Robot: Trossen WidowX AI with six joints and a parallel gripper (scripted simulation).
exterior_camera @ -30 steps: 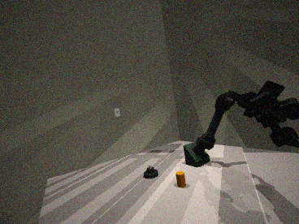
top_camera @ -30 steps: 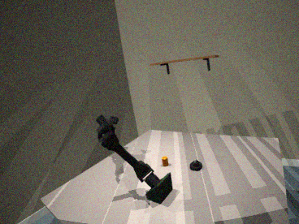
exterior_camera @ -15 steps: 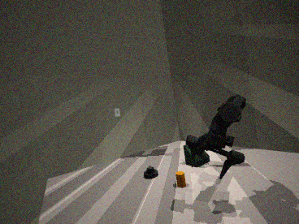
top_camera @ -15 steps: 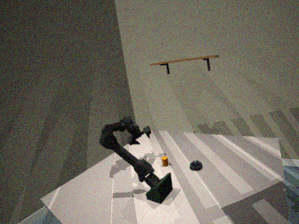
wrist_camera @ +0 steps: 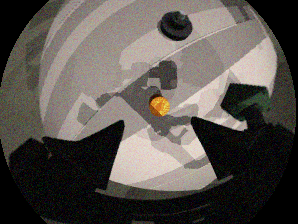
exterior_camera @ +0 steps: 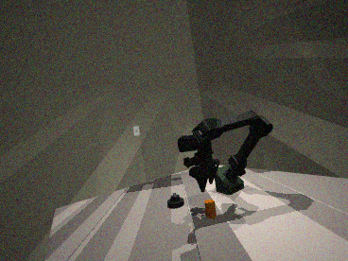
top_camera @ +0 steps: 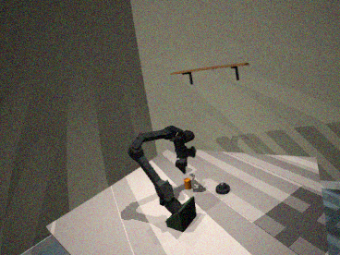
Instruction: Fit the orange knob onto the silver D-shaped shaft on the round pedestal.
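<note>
The orange knob is 8 cm below my gripper tip, 1 cm to the right of it and 1 cm behind it. From my gripper tip the other things lie so: dark round pedestal 22 cm to the right, 9 cm below.
</note>
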